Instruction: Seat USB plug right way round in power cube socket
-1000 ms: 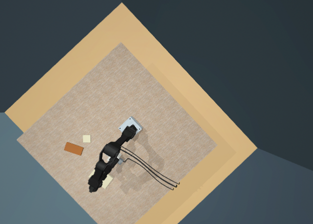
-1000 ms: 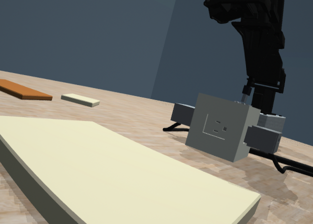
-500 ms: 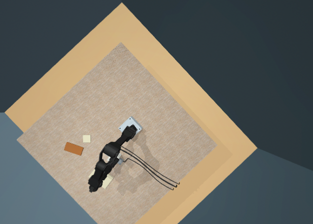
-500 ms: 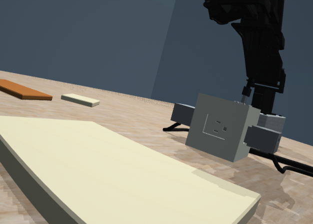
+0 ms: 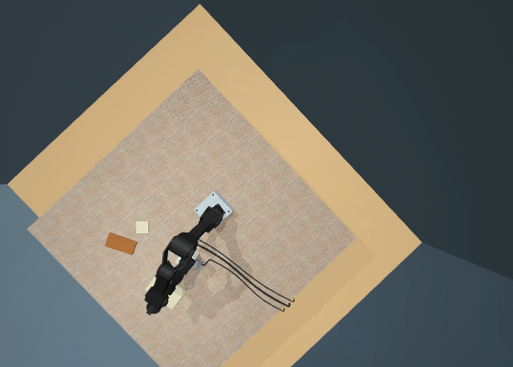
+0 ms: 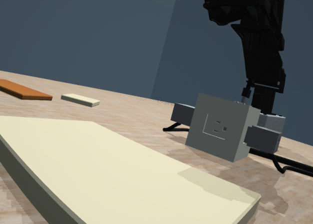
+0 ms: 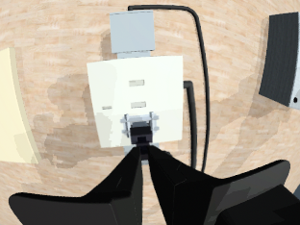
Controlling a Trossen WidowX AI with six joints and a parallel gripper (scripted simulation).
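Now: gripper tip 20 mm above the dark USB plug. From my gripper tip the other things lie so: large cream slab 230 mm ahead, 110 mm below, 60 mm to the left; then orange slab 300 mm to the right, 270 mm ahead, 110 mm below; then small cream tile 300 mm to the right, 120 mm ahead, 110 mm below.
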